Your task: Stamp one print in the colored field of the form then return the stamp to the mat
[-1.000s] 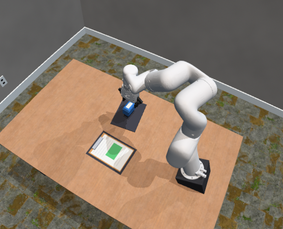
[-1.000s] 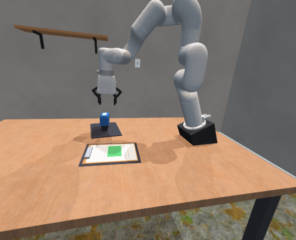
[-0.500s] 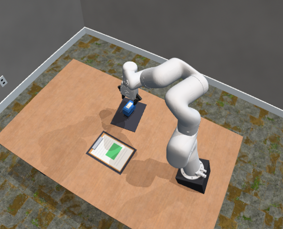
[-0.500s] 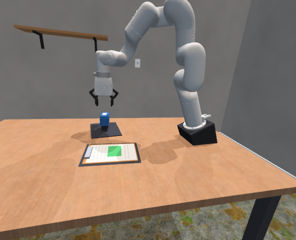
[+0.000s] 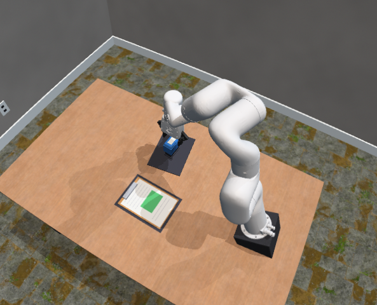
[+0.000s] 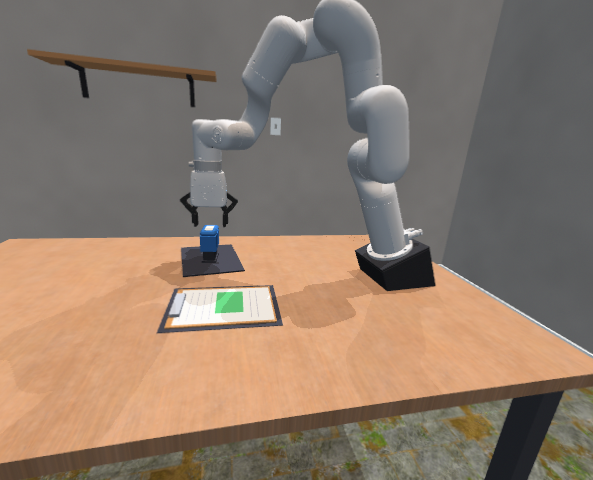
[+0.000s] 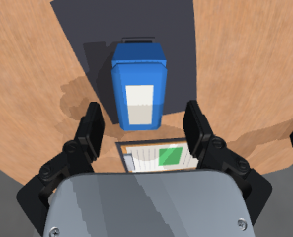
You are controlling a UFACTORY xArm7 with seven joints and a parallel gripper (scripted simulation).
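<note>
Right now the blue stamp is 70 mm below my hand. The rest, counted from my hand: dark mat 120 mm below; form 80 mm behind, 280 mm to the left, 120 mm below; black stamp base 100 mm below.
</note>
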